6 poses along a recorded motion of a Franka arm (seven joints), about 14 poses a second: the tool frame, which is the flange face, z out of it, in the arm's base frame.
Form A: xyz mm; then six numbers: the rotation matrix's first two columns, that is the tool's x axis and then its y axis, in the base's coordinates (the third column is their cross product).
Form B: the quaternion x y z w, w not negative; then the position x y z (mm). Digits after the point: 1 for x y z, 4 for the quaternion.
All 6 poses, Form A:
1: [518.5, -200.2, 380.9, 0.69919, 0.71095, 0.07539, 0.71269, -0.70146, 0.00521]
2: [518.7, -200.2, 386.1, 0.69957, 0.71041, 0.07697, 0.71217, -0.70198, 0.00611]
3: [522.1, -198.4, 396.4, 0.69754, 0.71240, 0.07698, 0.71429, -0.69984, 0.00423]
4: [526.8, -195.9, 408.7, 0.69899, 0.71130, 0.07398, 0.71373, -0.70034, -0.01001]
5: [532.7, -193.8, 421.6, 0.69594, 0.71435, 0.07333, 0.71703, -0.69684, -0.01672]
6: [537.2, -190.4, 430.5, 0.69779, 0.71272, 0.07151, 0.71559, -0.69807, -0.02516]
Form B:
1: [-0.9217, -0.3862, -0.0358, 0.0122, 518.5, -200.2, 380.9]
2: [-0.9218, -0.3858, -0.0367, 0.0121, 518.7, -200.2, 386.1]
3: [-0.9212, -0.3872, -0.0363, 0.0130, 522.1, -198.4, 396.4]
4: [-0.9215, -0.3866, -0.0322, 0.0189, 526.8, -195.9, 408.7]
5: [-0.9206, -0.3887, -0.0305, 0.0220, 532.7, -193.8, 421.6]
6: [-0.9210, -0.3877, -0.0281, 0.0255, 537.2, -190.4, 430.5]
